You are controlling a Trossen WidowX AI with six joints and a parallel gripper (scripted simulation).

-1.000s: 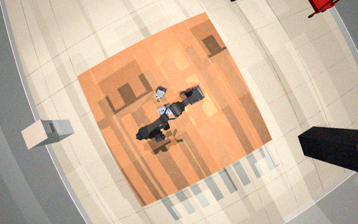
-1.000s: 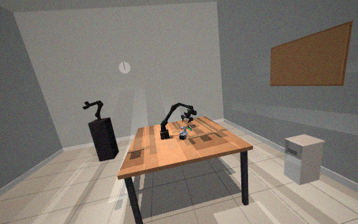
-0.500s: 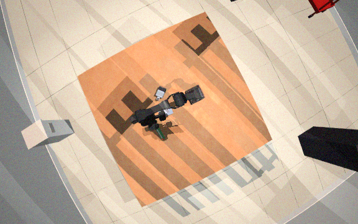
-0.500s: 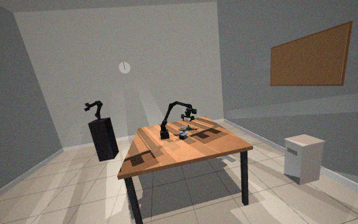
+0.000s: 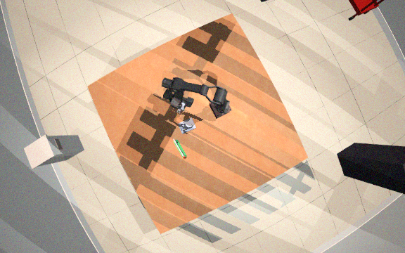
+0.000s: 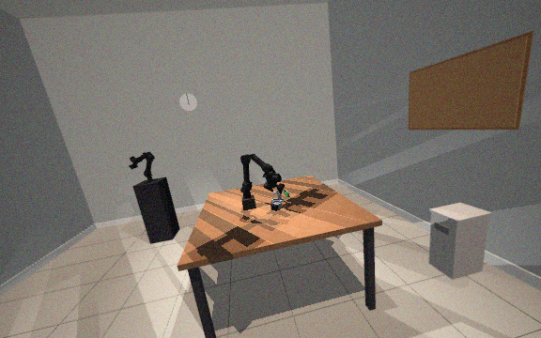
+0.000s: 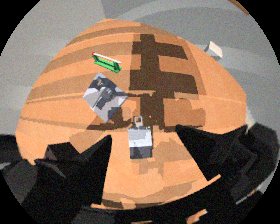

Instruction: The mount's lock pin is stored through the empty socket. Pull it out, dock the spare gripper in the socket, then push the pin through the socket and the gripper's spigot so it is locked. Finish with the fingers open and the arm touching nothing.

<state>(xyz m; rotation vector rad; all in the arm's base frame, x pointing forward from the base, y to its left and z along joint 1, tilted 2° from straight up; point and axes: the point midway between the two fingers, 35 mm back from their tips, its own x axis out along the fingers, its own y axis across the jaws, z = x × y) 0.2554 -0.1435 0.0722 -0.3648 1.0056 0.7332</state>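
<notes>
My gripper tip is now 20 mm past the spare gripper, 10 mm to the left of it and 110 mm above it. From my gripper tip the other things lie so: green part: 120 mm ahead, 270 mm to the left, 110 mm below; then grey mount: 20 mm ahead, 140 mm to the left, 90 mm below.
</notes>
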